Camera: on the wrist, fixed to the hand. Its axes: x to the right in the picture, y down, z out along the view.
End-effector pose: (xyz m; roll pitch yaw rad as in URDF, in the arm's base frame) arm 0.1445 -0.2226 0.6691 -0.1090 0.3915 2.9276
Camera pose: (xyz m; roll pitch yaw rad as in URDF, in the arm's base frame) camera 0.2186 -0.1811 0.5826 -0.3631 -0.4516 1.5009
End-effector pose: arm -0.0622 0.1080 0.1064 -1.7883 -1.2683 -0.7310
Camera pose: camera -0.1808 0.0834 0.1018 1.7884 -0.2056 1.8184
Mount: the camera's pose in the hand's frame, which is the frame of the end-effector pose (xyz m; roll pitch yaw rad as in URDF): -0.0258 -0.0446 -0.1097 0.0681 -0.3609 -1.6211
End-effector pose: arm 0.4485 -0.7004 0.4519 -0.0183 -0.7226 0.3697
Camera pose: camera 0.5144 -0.7248 0.3532 0.8189 -0.2491 -1.4943
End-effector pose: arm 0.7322 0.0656 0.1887 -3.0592 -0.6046 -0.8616
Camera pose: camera 0.7034 0.1535 0.2670 2.5782 0.2558 0.5873
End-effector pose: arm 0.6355 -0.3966 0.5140 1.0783 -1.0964 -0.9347
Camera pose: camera 0.7375 -0.4075 0.4494 1.2460 0.3487 -1.8640
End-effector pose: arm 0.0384 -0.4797 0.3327 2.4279 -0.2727 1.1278
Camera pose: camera -0.0738 -0.4700 0.3775 2.7281 1.0330 2.3158
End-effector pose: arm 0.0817 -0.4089 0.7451 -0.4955 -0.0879 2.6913
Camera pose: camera 0.1387 -0.3349 0.6678 0.2369 -0.8449 0.9492
